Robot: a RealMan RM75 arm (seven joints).
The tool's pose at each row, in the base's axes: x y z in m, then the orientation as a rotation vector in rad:
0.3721 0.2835 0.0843 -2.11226 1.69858 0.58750
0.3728 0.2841 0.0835 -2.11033 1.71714 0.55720
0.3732 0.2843 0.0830 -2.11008 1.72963 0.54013
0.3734 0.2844 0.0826 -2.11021 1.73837 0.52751
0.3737 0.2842 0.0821 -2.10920 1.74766 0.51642
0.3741 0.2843 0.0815 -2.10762 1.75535 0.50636
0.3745 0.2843 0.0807 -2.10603 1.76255 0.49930
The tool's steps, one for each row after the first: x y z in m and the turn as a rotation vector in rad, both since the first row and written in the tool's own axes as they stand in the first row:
0.0001 -0.0008 0.0009 0.01345 0.02016 0.00742
0.0002 -0.0012 0.0014 0.01980 0.03300 0.01270
0.0004 -0.0014 0.0018 0.02435 0.04247 0.01620
0.0009 -0.0017 0.0021 0.02857 0.05095 0.02065
0.0012 -0.0021 0.0026 0.03298 0.05797 0.02441
0.0017 -0.0024 0.0032 0.03585 0.06347 0.02835

